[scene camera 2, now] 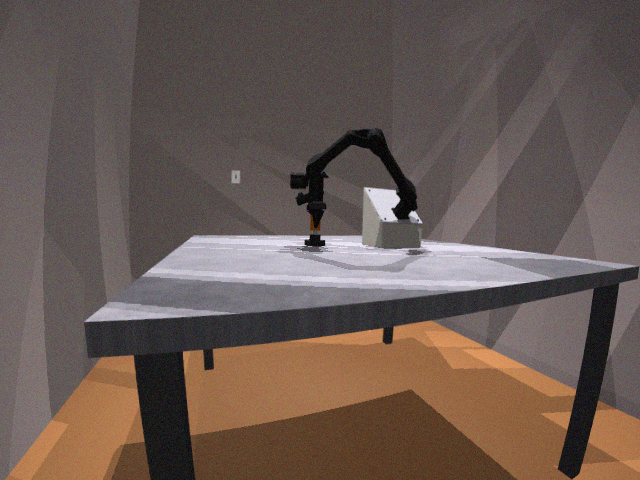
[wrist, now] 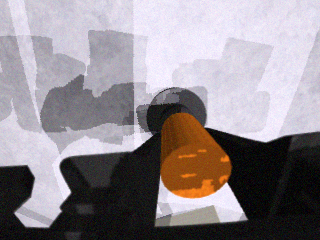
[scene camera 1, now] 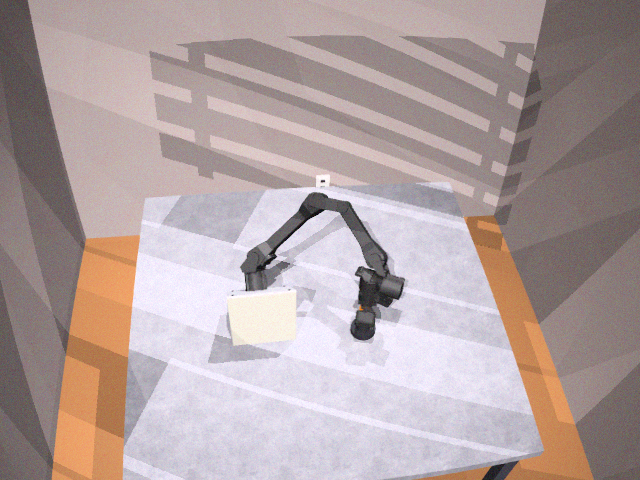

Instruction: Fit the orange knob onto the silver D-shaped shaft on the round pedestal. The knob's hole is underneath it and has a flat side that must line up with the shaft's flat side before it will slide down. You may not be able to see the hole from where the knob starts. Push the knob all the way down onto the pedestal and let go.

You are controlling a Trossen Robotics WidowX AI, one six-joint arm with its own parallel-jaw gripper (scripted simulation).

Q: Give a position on a dark round pedestal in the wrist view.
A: At 170,101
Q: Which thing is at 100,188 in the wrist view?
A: My gripper.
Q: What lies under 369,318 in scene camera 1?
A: My gripper.
